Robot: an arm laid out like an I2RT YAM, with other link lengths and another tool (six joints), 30 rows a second.
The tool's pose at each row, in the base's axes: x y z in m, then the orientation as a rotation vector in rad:
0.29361, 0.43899, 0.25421, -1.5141, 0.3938, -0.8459
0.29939, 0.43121, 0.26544, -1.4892, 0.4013, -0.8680
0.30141, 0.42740, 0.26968, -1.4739, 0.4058, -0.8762
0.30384, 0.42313, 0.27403, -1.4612, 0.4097, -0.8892
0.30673, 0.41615, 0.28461, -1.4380, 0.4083, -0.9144
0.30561, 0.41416, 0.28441, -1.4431, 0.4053, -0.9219
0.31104, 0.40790, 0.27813, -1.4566, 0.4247, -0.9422
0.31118, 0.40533, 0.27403, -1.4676, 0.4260, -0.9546
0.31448, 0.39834, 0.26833, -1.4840, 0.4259, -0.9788
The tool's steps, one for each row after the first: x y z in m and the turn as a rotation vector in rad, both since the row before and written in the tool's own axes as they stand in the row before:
0.01230, -0.00826, -0.00067, 0.0180, 0.0241, -0.0022
0.00517, -0.00303, -0.00080, 0.0112, 0.0115, 0.0021
0.00579, -0.00299, -0.00072, 0.0090, 0.0135, -0.0024
0.00975, -0.00849, -0.00139, 0.0198, 0.0206, -0.0098
0.00073, 0.00010, -0.00217, -0.0033, 0.0014, -0.0084
0.00616, 0.00832, -0.00101, -0.0208, 0.0199, -0.0088
0.00082, 0.00430, -0.00206, -0.0103, 0.0053, -0.0116
0.00548, 0.00744, -0.00262, -0.0148, 0.0103, -0.0221

